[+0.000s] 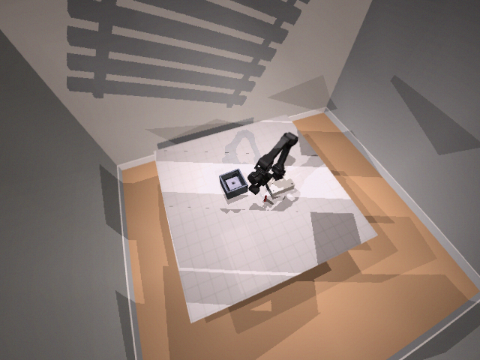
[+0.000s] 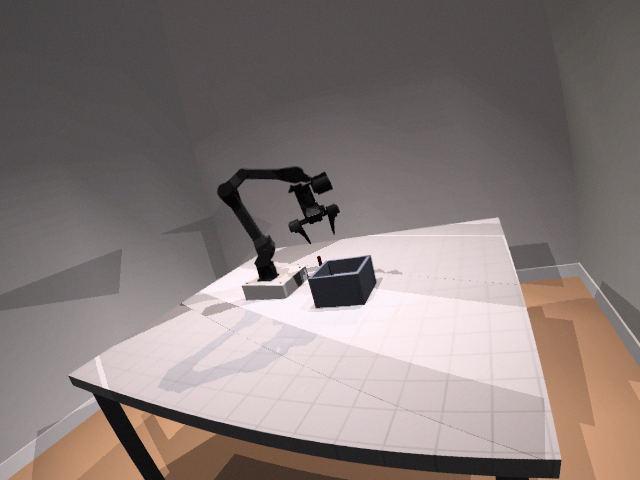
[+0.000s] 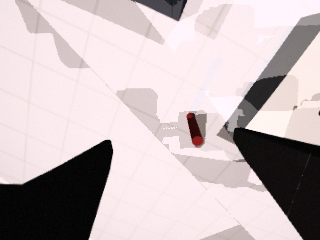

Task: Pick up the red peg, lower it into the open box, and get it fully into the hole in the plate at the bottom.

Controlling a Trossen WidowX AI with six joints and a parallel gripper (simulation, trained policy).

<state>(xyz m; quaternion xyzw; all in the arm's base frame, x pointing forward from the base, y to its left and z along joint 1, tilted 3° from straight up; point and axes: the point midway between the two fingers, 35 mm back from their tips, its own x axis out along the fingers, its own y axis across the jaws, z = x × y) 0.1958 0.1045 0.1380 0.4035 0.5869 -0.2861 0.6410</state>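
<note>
My gripper tip is now 110 mm above the red peg, 50 mm past it and 20 mm to the right of it. The rest, counted from my gripper tip: dark box: 160 mm to the right, 130 mm ahead, 120 mm below; pale plate: 160 mm to the right, 130 mm ahead, 110 mm below.
</note>
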